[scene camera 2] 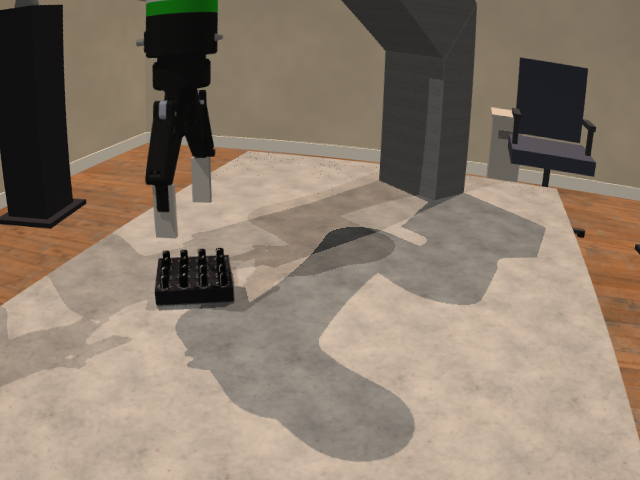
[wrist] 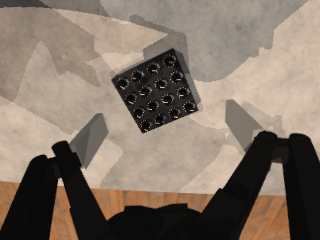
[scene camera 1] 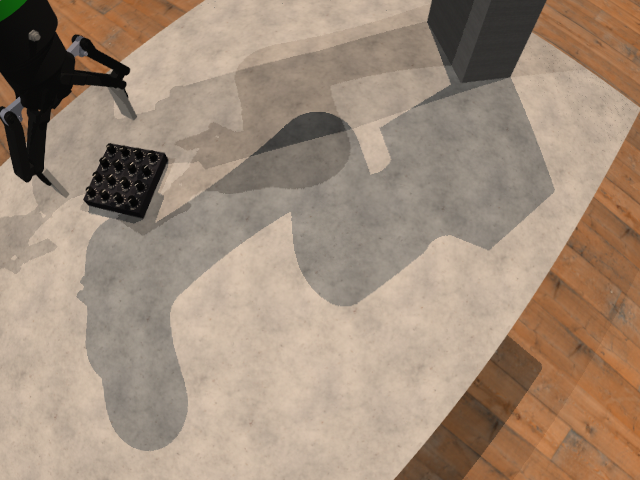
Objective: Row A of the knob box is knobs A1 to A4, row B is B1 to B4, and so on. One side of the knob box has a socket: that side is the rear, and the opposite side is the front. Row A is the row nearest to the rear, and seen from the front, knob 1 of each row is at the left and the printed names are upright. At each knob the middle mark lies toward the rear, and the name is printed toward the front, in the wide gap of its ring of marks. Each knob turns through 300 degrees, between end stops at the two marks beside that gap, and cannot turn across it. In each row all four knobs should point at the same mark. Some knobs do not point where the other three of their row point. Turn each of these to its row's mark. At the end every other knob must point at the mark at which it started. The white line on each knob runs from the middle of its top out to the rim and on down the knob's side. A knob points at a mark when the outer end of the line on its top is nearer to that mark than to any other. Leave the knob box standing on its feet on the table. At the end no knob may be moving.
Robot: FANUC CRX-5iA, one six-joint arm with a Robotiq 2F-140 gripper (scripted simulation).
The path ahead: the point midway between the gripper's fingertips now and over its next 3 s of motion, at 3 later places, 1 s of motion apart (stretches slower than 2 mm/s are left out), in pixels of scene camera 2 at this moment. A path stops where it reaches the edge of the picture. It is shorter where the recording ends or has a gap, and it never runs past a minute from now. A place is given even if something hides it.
My gripper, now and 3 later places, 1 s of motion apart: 186, 217; 181, 232; 182, 247; 183, 262
